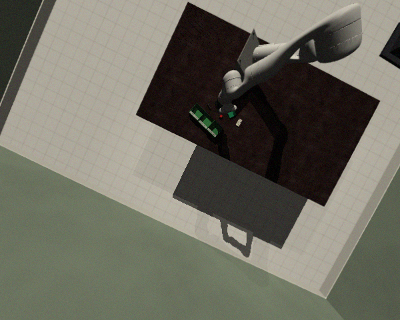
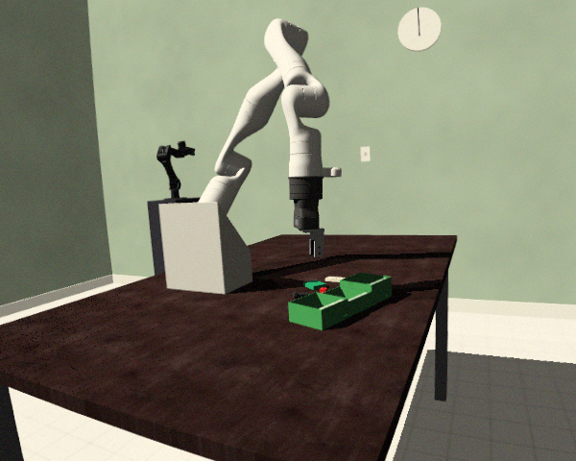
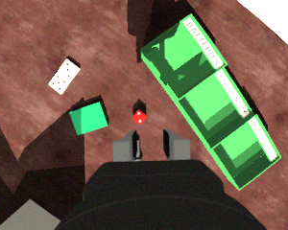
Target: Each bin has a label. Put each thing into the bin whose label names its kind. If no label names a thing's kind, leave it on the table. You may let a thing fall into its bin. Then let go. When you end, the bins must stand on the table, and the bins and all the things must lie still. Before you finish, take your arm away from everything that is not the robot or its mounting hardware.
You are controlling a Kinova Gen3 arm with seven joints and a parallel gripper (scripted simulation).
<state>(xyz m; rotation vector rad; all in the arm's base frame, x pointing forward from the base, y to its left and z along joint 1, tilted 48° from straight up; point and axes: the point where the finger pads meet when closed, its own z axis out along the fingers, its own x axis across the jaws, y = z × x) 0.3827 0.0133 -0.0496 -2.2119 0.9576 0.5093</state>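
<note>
Now: the red die 2 cm to the left of my hand and 11 cm below it. Also, from my hand: white dotted tile: 2 cm behind, 15 cm to the left, 11 cm below; teal block: 5 cm behind, 8 cm to the left, 11 cm below; three-compartment green bin row: 9 cm ahead, 6 cm to the right, 9 cm below.
</note>
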